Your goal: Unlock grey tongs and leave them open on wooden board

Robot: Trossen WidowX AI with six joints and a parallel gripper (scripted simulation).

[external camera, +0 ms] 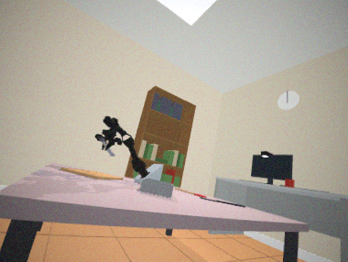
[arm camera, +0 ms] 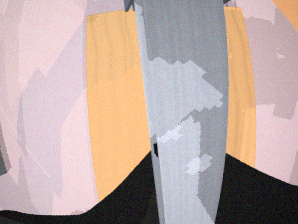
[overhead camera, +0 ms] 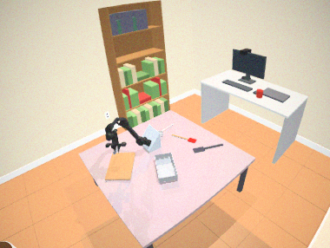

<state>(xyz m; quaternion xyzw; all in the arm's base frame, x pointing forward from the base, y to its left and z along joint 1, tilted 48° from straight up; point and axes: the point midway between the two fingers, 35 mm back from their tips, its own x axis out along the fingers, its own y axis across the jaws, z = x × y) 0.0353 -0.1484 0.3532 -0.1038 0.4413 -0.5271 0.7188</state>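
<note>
Now: gripper tip 170 mm above the wooden board and 20 mm past it. From my gripper tip the other things lie so: grey roasting tin 330 mm ahead, 280 mm to the left, 140 mm below.
</note>
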